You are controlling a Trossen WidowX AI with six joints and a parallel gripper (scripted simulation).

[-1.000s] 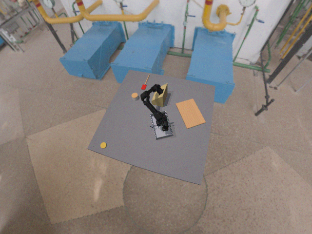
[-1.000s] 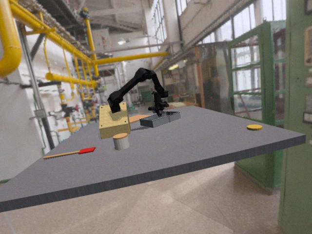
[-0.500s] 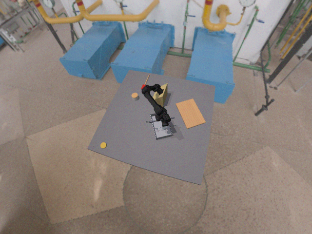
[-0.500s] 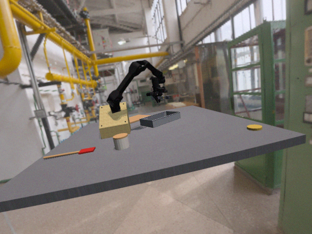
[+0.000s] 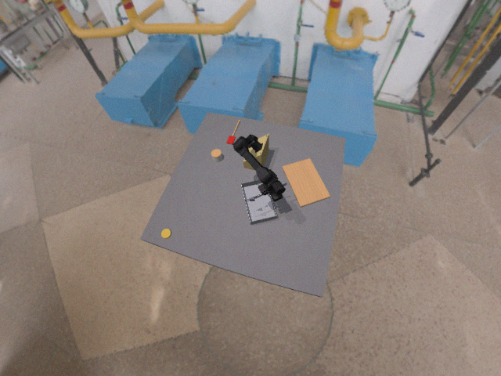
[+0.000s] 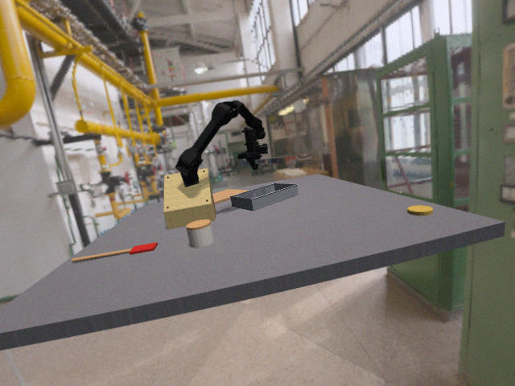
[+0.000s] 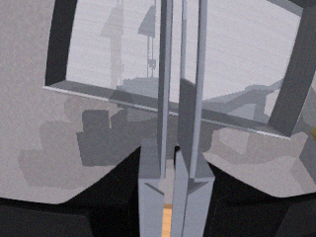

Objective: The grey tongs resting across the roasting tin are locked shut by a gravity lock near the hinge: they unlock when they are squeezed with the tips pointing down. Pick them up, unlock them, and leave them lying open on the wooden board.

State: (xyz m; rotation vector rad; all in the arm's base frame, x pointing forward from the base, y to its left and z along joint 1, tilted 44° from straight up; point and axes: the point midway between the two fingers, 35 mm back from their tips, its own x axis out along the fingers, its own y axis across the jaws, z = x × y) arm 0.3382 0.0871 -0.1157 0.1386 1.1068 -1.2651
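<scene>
Now: gripper tip 23 cm to the right of the wooden board, 22 cm past it and 15 cm above it. Round my gripper tip: roasting tin (13 cm below, 9 cm to the right, 1 cm ahead).
</scene>
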